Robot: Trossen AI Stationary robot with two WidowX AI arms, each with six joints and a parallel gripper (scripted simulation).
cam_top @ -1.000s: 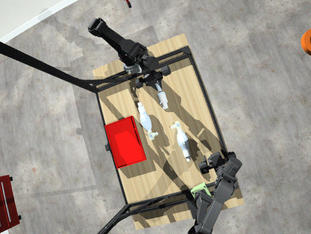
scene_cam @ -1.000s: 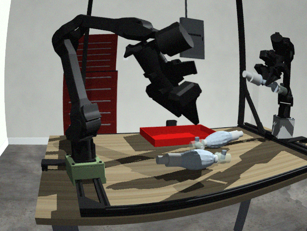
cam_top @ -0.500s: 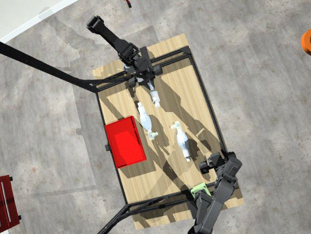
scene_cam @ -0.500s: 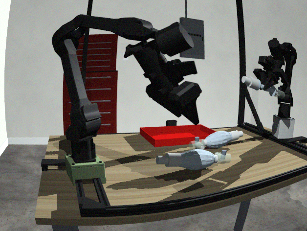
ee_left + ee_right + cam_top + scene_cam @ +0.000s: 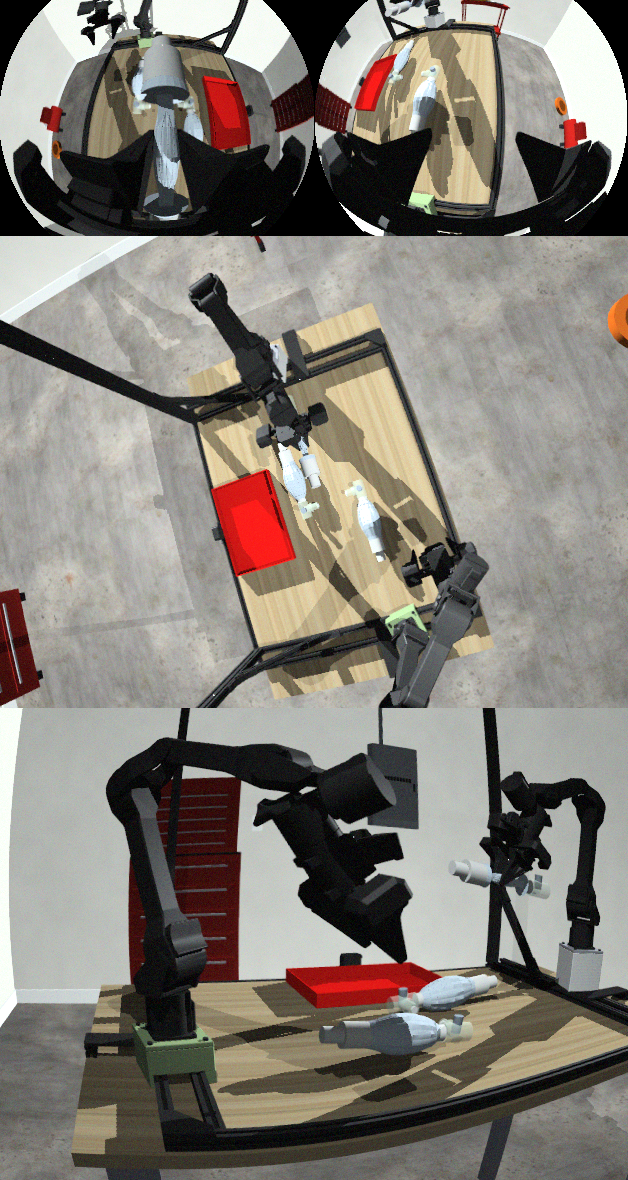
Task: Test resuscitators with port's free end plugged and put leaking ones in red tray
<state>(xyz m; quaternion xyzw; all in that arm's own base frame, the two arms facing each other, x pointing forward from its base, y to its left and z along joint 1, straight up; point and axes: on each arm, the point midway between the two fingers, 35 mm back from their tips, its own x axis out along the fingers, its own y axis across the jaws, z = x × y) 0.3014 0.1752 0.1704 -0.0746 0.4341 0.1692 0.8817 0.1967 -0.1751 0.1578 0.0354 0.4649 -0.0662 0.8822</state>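
Right now the red tray is 310 mm behind my left hand, 100 mm to the right of it and 280 mm below it.
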